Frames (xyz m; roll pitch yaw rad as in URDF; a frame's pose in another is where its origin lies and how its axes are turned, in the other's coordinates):
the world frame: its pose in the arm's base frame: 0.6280 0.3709 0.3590 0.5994 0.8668 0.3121
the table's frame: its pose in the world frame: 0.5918 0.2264 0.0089 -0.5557 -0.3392 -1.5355
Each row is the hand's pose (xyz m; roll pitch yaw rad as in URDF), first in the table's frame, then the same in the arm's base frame.
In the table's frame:
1: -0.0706 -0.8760 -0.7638 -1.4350 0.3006 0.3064
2: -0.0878 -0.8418 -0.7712 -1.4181 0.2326 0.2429
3: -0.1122 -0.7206 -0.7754 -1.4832 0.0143 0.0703
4: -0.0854 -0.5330 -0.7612 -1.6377 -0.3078 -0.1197
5: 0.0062 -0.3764 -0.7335 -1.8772 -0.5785 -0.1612
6: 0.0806 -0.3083 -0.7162 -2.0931 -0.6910 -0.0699
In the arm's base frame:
1: 0.1686 0.5009 0.7495 -3.0098 0.5200 -1.7303
2: 0.1632 0.5239 0.7185 -2.9407 0.4572 -1.6549
3: 0.1704 0.5724 0.6049 -2.9083 0.2645 -1.4412
4: 0.2104 0.5867 0.4197 -3.0481 0.0273 -1.1502
5: 0.2685 0.5330 0.2541 2.9745 -0.0507 -0.8882
6: 0.3034 0.4765 0.1762 2.8099 0.0034 -0.7653

